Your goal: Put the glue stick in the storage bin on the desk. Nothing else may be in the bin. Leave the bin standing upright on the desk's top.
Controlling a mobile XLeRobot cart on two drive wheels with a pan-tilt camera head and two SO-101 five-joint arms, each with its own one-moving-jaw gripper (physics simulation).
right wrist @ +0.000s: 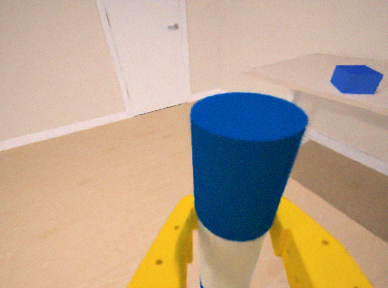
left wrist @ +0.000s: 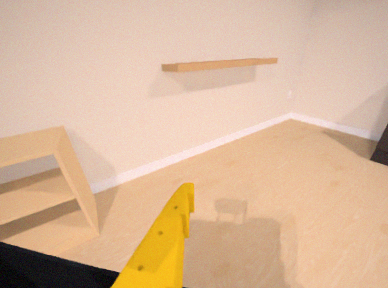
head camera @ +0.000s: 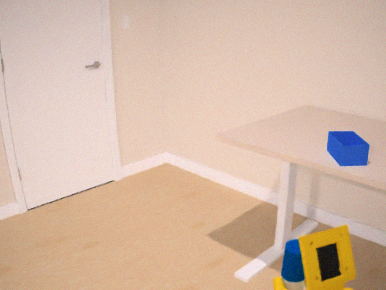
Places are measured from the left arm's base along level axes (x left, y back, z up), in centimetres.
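Where they show: left hand at its tool point: (left wrist: 193, 193); right hand at its tool point: (right wrist: 197, 207) (head camera: 280, 280).
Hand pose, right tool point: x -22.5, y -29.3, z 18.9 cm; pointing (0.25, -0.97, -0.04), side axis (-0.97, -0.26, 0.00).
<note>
Things, the pixels of their top centre, and the offset from my right tool point. "pt": a spot on its surface instead. Level surfaces: height alone.
- glue stick at its top centre: (right wrist: 241, 110) (head camera: 298, 246) dx -1.2, dy +0.1, dz +3.9 cm
- blue storage bin at its top centre: (head camera: 348, 137) (right wrist: 357, 69) dx -44.4, dy -91.9, dz -17.0 cm
- desk at its surface level: dz -24.4 cm
- white desk leg at a spot on its surface: (head camera: 286, 205) pt dx -33.2, dy -134.6, dz -66.3 cm
The glue stick (head camera: 292, 262) (right wrist: 245, 175), with a blue cap and a white body, stands cap up between the jaws of my right gripper (head camera: 293, 283) (right wrist: 235, 205), which is shut on it. Its lower end is out of view in the right wrist view. The blue storage bin (head camera: 350, 152) (right wrist: 355, 80) stands upright on the desk (head camera: 265, 134) (right wrist: 295, 75), near its front edge, beyond and apart from my right gripper. The bin's floor is hidden. My left gripper (left wrist: 188, 195) is fully open, with one notched jaw showing.
A white desk leg (head camera: 286, 205) stands on a long foot (head camera: 257, 265) at the lower middle right. A white door (head camera: 55, 100) (right wrist: 150, 55) is at the left. In the left wrist view are a wooden shelf unit (left wrist: 75, 175), a wall shelf (left wrist: 220, 65) and a dark cabinet (left wrist: 381, 151).
</note>
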